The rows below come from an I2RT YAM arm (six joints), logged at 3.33 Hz.
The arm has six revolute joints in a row. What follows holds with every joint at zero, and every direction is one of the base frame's.
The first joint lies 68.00 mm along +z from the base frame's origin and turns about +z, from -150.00 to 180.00 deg.
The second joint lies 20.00 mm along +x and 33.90 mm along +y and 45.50 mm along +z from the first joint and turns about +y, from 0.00 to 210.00 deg.
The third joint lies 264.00 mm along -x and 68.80 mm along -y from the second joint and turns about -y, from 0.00 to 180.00 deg.
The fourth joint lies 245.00 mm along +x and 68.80 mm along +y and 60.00 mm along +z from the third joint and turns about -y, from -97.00 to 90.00 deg.
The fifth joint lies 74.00 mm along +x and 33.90 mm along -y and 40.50 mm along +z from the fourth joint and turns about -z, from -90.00 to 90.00 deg.
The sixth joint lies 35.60 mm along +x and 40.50 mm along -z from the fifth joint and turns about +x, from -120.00 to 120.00 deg.
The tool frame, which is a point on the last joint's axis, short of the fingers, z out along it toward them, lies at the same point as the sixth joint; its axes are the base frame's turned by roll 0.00, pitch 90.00 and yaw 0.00 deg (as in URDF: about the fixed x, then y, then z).
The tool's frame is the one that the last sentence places.
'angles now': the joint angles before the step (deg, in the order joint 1, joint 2, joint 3, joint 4, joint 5, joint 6). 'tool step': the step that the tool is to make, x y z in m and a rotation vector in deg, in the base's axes. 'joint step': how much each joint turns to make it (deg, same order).
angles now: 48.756, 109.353, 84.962, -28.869, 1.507, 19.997
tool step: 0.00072, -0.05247, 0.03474, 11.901, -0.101, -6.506
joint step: -5.783, -11.558, -8.981, 6.184, -5.696, 5.954
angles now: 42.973, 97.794, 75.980, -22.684, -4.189, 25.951
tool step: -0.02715, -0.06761, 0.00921, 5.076, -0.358, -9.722
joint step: -5.495, -15.294, -14.487, 3.118, 0.656, 5.554
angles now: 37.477, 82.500, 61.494, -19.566, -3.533, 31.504
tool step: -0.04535, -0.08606, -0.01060, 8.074, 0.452, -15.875
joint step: -9.975, -21.068, -18.203, 1.635, 0.280, 9.201
